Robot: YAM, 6 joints.
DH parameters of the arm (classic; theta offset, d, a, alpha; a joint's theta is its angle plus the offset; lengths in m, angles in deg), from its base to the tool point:
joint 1: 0 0.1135 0.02 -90
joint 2: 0 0 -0.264 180
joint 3: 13.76 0 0.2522 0
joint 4: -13.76 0 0.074 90
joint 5: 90 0 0 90
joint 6: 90 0.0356 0 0
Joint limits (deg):
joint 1: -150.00..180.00
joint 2: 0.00..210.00
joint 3: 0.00..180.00
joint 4: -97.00..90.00
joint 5: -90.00..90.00
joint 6: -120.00..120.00
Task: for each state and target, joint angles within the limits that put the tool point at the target. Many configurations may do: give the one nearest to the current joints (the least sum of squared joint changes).
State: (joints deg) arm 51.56 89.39 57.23 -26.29 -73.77 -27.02
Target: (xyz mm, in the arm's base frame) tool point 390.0 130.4 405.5
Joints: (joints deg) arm 13.96 102.22 100.06 -8.75 -65.73 -27.02
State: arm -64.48 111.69 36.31 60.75 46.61 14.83
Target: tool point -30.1 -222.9 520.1
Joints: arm -91.04 73.16 73.70 68.27 47.02 14.83
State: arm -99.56 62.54 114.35 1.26 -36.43 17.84
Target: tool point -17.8 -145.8 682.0
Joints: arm -104.29 79.00 127.57 7.00 -31.77 17.84
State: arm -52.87 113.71 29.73 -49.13 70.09 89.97
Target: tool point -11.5 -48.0 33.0
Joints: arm -63.37 134.06 11.44 -36.86 63.26 89.97
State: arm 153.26 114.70 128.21 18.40 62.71 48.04
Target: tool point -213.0 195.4 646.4
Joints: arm 143.56 103.90 141.80 20.98 59.53 48.04
